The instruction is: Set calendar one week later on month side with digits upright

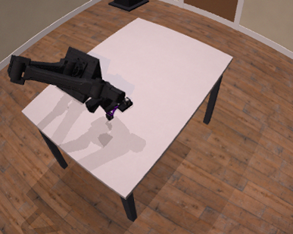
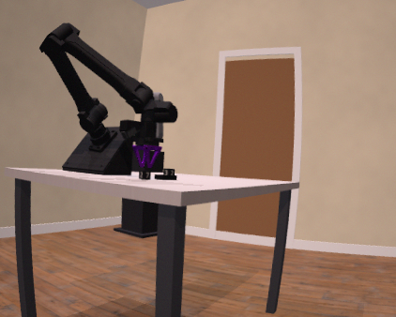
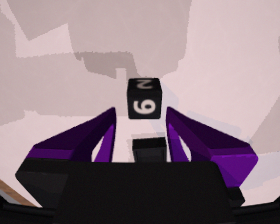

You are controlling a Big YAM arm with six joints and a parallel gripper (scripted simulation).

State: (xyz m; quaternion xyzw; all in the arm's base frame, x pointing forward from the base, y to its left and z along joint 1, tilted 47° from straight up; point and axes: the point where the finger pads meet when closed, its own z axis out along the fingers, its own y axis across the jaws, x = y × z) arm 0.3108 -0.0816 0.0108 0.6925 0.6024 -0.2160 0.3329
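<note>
The black date cube lies 3 cm below my hand. From my hand the other things lie so: black tray (1 cm ahead, 11 cm to the left, 4 cm below).
</note>
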